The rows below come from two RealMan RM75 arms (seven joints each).
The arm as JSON. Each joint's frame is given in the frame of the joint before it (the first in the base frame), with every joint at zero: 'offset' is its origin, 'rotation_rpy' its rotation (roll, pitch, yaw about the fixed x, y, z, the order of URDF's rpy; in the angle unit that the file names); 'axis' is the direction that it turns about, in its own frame. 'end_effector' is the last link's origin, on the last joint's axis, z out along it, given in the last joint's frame.
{
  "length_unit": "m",
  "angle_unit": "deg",
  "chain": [
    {
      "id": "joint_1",
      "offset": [
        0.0,
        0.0,
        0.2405
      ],
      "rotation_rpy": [
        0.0,
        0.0,
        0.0
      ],
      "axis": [
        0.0,
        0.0,
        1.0
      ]
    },
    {
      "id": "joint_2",
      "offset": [
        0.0,
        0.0,
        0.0
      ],
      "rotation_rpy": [
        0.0,
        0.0,
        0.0
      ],
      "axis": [
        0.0,
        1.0,
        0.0
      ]
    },
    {
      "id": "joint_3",
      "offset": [
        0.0,
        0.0,
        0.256
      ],
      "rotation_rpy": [
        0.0,
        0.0,
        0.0
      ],
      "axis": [
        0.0,
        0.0,
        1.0
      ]
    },
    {
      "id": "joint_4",
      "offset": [
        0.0,
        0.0,
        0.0
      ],
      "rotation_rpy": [
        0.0,
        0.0,
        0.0
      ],
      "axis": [
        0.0,
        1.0,
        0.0
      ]
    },
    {
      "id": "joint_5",
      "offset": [
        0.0,
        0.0,
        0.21
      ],
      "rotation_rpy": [
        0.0,
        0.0,
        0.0
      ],
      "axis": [
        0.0,
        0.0,
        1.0
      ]
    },
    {
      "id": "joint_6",
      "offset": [
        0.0,
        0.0,
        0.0
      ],
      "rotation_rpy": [
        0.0,
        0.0,
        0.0
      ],
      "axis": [
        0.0,
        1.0,
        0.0
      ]
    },
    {
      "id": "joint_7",
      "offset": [
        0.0,
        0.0,
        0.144
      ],
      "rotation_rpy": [
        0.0,
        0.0,
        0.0
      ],
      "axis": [
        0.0,
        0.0,
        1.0
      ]
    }
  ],
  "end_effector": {
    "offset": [
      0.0,
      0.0,
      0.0
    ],
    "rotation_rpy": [
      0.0,
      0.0,
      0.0
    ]
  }
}
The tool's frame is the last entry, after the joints.
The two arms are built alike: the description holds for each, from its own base.
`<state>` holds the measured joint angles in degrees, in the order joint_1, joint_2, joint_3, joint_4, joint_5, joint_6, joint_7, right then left.
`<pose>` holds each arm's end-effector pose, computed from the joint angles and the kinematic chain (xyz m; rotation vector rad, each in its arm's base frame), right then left.
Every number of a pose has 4 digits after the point. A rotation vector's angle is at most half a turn.
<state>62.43 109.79 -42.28 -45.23 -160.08 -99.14 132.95 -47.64 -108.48 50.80 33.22 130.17 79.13 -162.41</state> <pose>0.1547 0.4301 0.0734 -2.6606 1.1108 -0.4282 -0.2305 0.4158 0.0333 -2.0752 -2.0660 -0.2273</pose>
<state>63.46 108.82 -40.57 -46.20 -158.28 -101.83 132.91 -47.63 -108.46 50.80 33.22 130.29 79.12 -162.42</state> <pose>0.1420 0.4307 0.0835 -2.6940 1.1069 -0.3677 -0.2309 0.4158 0.0335 -2.0741 -2.0653 -0.2246</pose>
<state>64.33 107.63 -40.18 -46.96 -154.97 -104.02 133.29 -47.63 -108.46 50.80 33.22 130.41 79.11 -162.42</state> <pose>0.1275 0.4315 0.0927 -2.7335 1.0902 -0.3008 -0.2312 0.4157 0.0335 -2.0735 -2.0645 -0.2219</pose>
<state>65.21 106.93 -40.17 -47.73 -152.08 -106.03 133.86 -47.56 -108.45 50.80 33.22 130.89 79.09 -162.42</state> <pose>0.1133 0.4307 0.0982 -2.7744 1.0706 -0.2513 -0.2329 0.4151 0.0335 -2.0702 -2.0626 -0.2108</pose>
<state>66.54 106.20 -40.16 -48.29 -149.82 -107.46 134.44 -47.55 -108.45 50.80 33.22 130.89 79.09 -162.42</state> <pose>0.0978 0.4316 0.1040 -2.8064 1.0384 -0.2112 -0.2330 0.4151 0.0335 -2.0701 -2.0628 -0.2108</pose>
